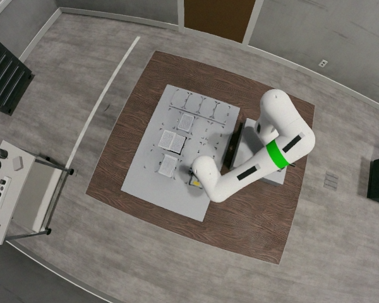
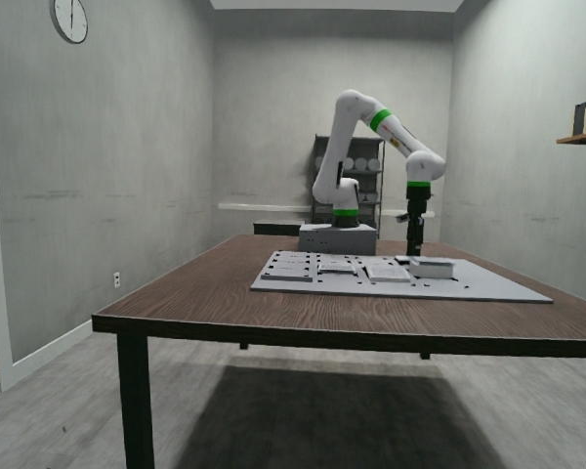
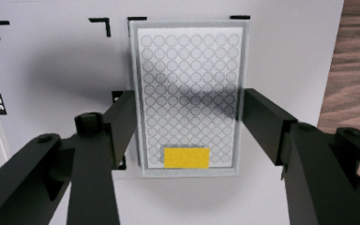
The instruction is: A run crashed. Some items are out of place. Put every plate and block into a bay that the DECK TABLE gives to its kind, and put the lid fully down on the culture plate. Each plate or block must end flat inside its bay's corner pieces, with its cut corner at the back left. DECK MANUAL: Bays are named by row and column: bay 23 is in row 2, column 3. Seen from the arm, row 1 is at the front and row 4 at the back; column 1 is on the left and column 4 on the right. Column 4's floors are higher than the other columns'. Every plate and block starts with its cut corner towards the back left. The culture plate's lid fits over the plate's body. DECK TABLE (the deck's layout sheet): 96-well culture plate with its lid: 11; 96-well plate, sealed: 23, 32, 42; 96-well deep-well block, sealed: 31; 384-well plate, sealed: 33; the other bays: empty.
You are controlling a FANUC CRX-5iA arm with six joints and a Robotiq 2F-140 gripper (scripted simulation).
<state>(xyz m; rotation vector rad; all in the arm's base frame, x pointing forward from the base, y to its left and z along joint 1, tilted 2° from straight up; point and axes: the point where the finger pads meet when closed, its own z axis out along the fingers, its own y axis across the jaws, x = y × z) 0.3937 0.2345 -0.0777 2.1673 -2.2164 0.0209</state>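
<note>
Right now my hand is 21 cm short of the deep-well block and 2 cm above it.
</note>
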